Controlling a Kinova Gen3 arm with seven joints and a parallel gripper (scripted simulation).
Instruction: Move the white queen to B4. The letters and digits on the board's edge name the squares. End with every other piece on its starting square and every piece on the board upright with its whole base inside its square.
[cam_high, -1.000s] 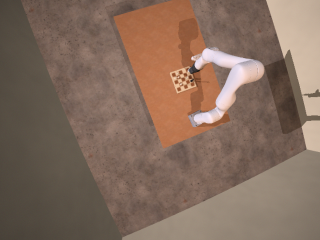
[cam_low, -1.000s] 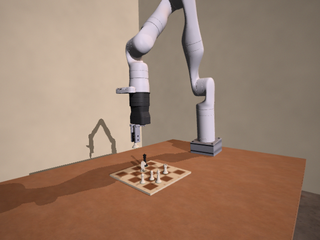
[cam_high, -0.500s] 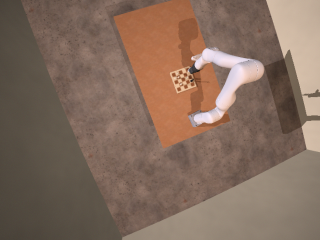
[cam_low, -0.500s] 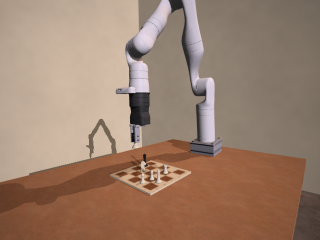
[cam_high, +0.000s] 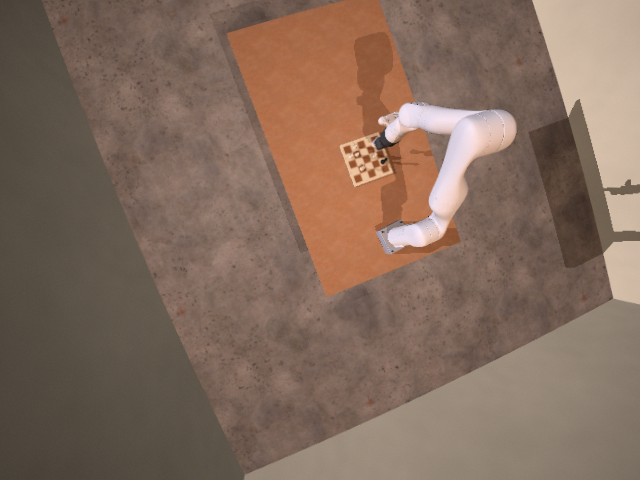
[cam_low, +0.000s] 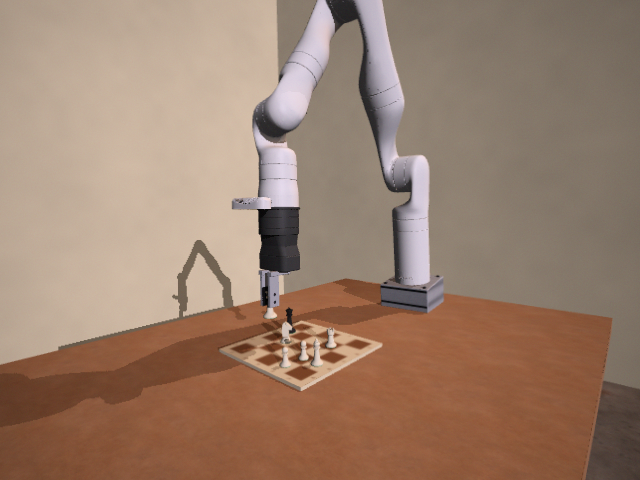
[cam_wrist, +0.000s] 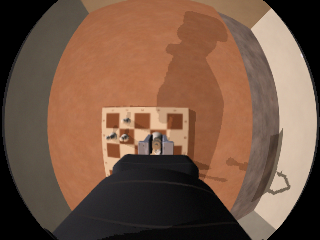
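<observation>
My hand is 4 cm past the chessboard, 4 cm to the right of it and 10 cm above it. Round my hand: white piece 8 cm behind, 8 cm to the left, 8 cm below; black piece 8 cm behind, 4 cm to the right, 7 cm below.
</observation>
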